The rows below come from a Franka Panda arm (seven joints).
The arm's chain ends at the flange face. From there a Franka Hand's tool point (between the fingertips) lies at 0.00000 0.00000 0.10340 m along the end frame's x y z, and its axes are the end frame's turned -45 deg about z.
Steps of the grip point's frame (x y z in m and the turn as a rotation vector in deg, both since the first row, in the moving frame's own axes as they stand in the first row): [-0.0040 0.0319 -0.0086 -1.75 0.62 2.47]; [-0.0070 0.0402 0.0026 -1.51 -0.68 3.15]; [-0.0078 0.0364 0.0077 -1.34 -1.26 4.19]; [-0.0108 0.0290 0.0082 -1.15 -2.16 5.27]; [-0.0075 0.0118 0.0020 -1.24 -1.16 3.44]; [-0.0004 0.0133 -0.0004 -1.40 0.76 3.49]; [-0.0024 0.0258 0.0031 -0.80 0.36 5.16]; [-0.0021 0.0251 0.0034 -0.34 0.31 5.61]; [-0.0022 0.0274 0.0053 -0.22 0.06 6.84]
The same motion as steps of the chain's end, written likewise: [0.0167 0.0239 -0.0085 -0.80 1.68 2.47]; [0.0225 0.0306 0.0026 -1.55 0.59 3.15]; [0.0202 0.0279 0.0078 -1.84 0.06 4.19]; [0.0144 0.0240 0.0083 -2.34 -0.71 5.27]; [0.0030 0.0106 0.0020 -1.70 0.06 3.44]; [0.0064 0.0088 -0.0004 -0.45 1.53 3.49]; [0.0151 0.0193 0.0031 -0.31 0.82 5.16]; [0.0154 0.0192 0.0034 -0.02 0.46 5.61]; [0.0175 0.0207 0.0053 -0.11 0.20 6.84]
